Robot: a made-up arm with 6 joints. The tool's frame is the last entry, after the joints.
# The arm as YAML. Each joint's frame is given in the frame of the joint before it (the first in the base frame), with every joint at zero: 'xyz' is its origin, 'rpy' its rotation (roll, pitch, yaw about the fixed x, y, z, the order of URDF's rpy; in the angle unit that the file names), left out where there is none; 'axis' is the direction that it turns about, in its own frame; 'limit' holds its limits. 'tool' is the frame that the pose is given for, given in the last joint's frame.
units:
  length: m
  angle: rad
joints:
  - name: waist
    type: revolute
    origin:
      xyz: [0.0, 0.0, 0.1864]
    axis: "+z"
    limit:
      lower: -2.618
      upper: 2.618
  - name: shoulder
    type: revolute
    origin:
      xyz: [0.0, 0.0, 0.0]
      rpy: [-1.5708, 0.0, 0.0]
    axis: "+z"
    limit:
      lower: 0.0
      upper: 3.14
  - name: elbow
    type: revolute
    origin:
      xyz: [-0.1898, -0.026, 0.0]
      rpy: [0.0, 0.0, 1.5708]
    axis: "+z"
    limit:
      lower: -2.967
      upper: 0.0
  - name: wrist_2
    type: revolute
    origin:
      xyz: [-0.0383, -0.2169, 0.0]
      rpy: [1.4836, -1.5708, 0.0]
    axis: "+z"
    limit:
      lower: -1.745
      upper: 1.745
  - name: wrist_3
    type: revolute
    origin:
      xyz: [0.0, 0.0, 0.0]
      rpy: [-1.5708, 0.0, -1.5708]
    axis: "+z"
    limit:
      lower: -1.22
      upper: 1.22
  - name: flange
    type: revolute
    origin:
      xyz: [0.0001, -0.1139, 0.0]
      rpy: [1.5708, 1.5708, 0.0]
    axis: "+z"
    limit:
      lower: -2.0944
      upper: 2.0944
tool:
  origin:
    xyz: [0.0, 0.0, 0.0]
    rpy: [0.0, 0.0, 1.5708]
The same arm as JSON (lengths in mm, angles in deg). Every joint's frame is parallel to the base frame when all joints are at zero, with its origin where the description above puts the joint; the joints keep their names.
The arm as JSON. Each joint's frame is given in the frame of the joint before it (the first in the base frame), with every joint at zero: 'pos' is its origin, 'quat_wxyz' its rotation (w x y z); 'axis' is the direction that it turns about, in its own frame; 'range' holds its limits. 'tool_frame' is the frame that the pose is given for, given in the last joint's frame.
{"length_unit": "mm", "angle_unit": "deg", "joints": [{"joint": "waist", "pos": [0.0, 0.0, 186.4], "quat_wxyz": [1.0, 0.0, 0.0, 0.0], "axis": "+z", "range": [-150.0, 150.0]}, {"joint": "shoulder", "pos": [0.0, 0.0, 0.0], "quat_wxyz": [1.0, 0.0, 0.0, 0.0], "axis": "+y", "range": [0.0, 179.91]}, {"joint": "elbow", "pos": [-189.8, 0.0, 26.0], "quat_wxyz": [1.0, 0.0, 0.0, 0.0], "axis": "+y", "range": [-170.0, 0.0]}, {"joint": "wrist_2", "pos": [216.9, 0.0, 38.3], "quat_wxyz": [1.0, 0.0, 0.0, 0.0], "axis": [0.9962, 0.0, 0.0871], "range": [-99.98, 99.98]}, {"joint": "wrist_3", "pos": [0.0, 0.0, 0.0], "quat_wxyz": [1.0, 0.0, 0.0, 0.0], "axis": "+y", "range": [-69.9, 69.9]}, {"joint": "flange", "pos": [113.5, 0.0, 9.8], "quat_wxyz": [1.0, 0.0, 0.0, 0.0], "axis": [0.9962, 0.0, 0.0871], "range": [-120.0, 120.0]}], "tool_frame": {"pos": [0.0, 0.0, 0.0], "quat_wxyz": [0.737254, -0.000003, 0.675616, 0.0]}}
